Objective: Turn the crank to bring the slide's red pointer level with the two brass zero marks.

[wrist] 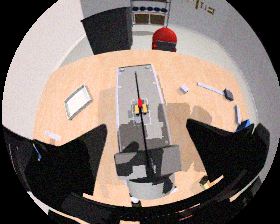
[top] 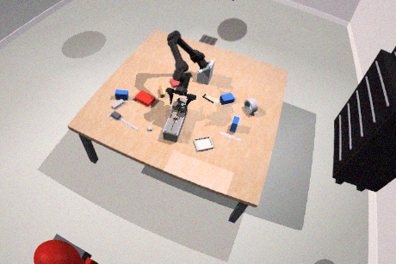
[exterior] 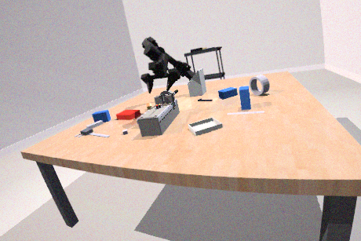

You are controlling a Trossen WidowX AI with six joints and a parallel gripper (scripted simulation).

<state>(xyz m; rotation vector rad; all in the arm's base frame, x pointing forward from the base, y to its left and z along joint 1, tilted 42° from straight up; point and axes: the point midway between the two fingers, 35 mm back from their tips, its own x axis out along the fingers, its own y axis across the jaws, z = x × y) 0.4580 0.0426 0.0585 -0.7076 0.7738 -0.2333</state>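
Now: the dark crank handle 15 cm behind my gripper tip, 4 cm below it and 1 cm to the left of it. From my gripper tip the other things lie so: red block 28 cm to the right, 12 cm below, 8 cm behind; then white tray 22 cm to the left, 13 cm below, 10 cm ahead; then red pointer 5 cm below, 5 cm ahead, 1 cm to the left.
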